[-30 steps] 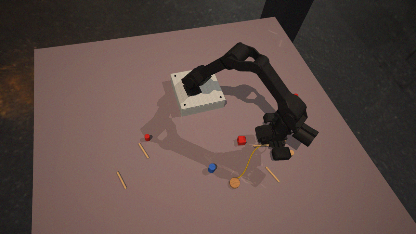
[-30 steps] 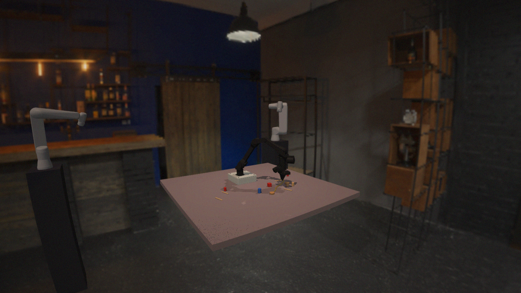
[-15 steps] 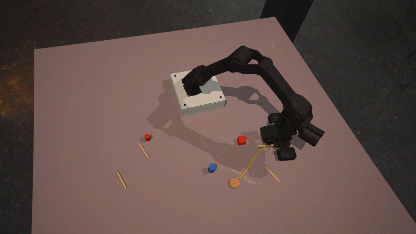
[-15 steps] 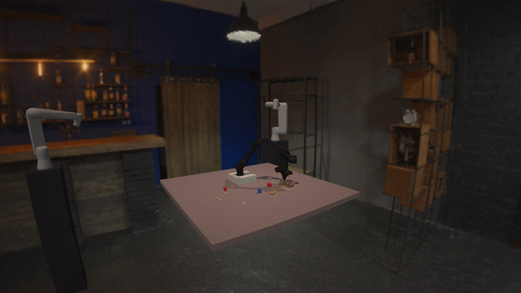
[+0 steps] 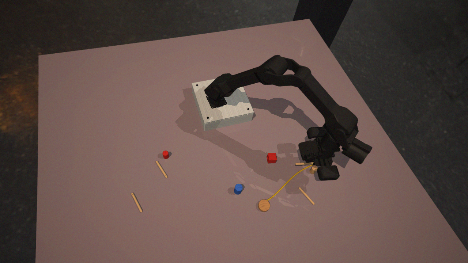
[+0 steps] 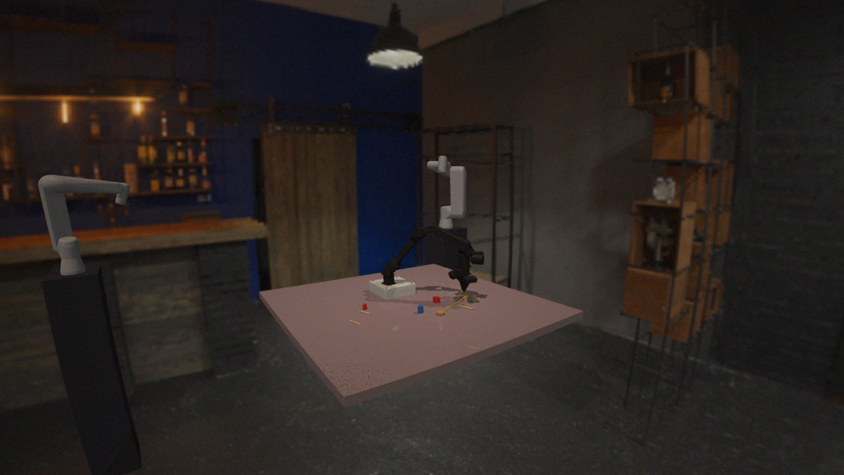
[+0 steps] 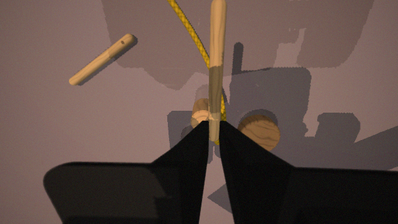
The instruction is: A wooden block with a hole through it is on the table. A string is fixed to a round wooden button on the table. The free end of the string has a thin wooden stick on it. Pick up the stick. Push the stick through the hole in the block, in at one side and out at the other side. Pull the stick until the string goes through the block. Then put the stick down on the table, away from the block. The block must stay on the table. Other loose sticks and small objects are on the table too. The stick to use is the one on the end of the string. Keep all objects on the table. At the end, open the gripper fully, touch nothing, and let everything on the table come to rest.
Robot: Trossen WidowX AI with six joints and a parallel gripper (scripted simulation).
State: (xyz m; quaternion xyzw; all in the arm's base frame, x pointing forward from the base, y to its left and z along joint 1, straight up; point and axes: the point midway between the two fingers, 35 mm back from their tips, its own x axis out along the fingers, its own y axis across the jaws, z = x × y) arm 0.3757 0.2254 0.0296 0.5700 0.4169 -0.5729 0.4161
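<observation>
Now: the red cube 90 mm behind my gripper tip, 120 mm to the right of it and 40 mm below it. The rest, counted from my gripper tip: red cylinder 240 mm behind, 470 mm to the right, 40 mm below; blue cylinder 20 mm behind, 280 mm to the right, 40 mm below.
</observation>
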